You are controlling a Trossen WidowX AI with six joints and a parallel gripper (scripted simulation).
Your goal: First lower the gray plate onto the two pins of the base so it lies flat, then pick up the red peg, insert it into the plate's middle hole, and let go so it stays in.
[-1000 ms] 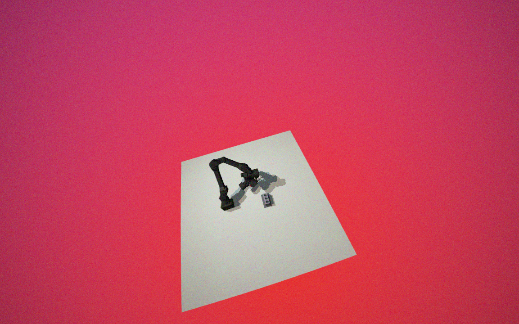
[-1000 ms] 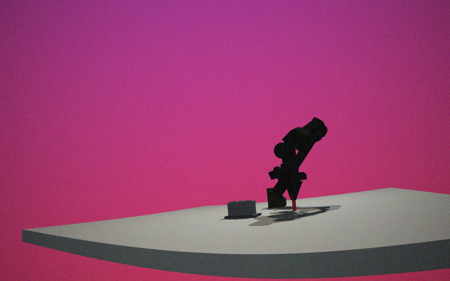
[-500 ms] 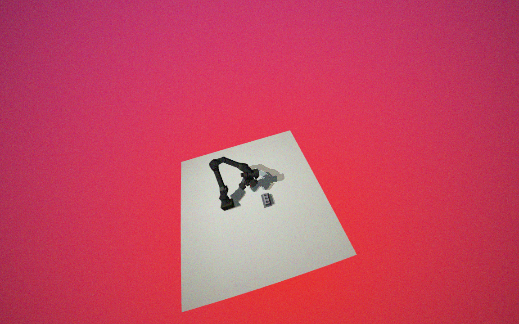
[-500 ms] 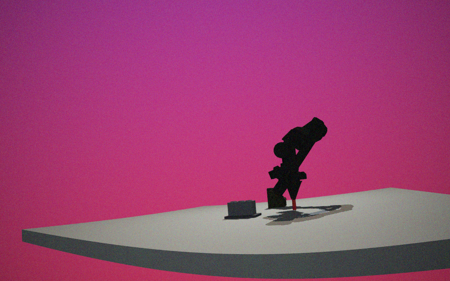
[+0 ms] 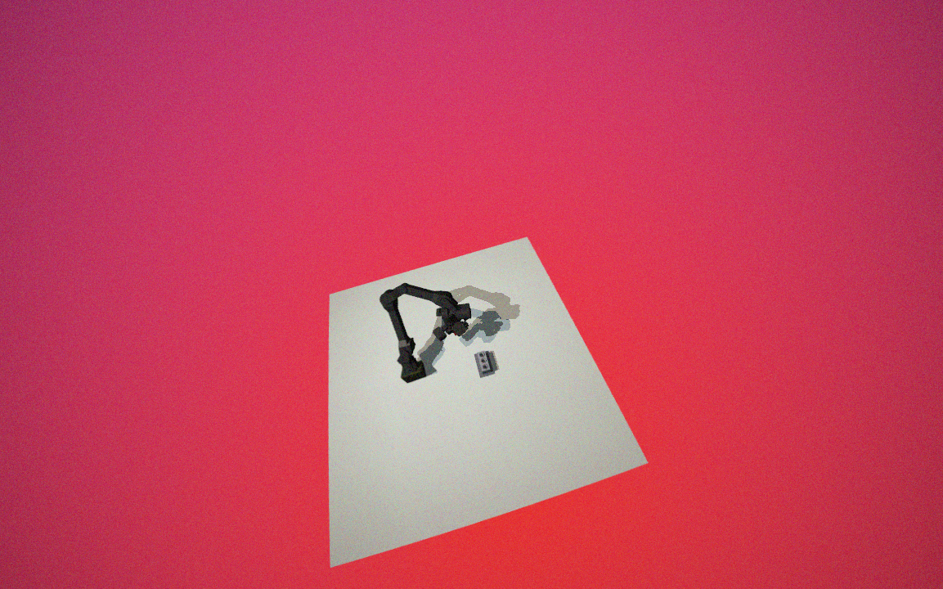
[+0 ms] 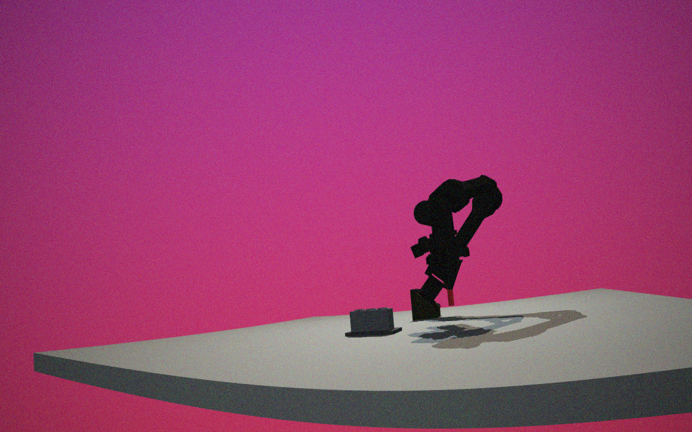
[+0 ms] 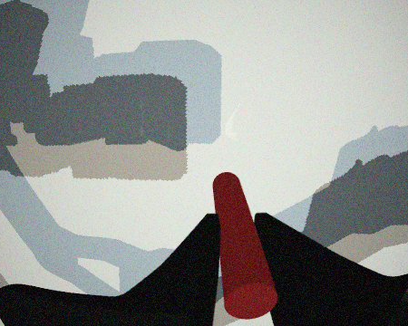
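The plate lies 11 cm ahead of my gripper tip, 17 cm to the right of it and 4 cm below it. From my gripper tip the other things lie so: dark flat base (11 cm ahead, 17 cm to the right, 8 cm below); then red peg (right at my gripper tip).
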